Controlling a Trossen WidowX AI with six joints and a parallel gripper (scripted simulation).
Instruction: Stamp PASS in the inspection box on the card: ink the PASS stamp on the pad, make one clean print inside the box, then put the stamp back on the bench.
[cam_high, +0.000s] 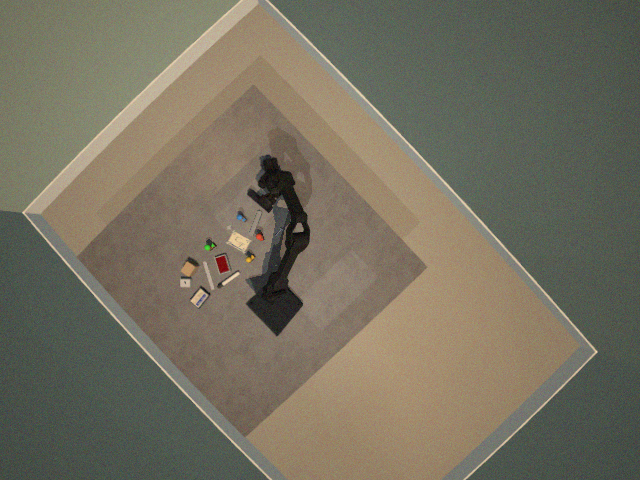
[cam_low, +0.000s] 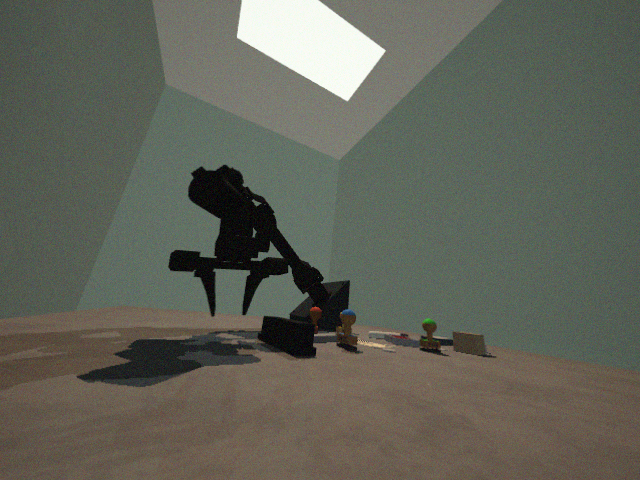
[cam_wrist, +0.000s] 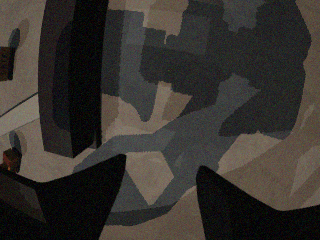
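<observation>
Now: gripper tip 60 mm short of the black block, 80 mm to the right of it and 20 mm above it. Also, from my gripper tip: blue-knobbed stamp: 80 mm ahead, 200 mm to the left, 20 mm below; then red-knobbed stamp: 60 mm behind, 210 mm to the left, 20 mm below; then cream card: 20 mm ahead, 300 mm to the left, 40 mm below.
</observation>
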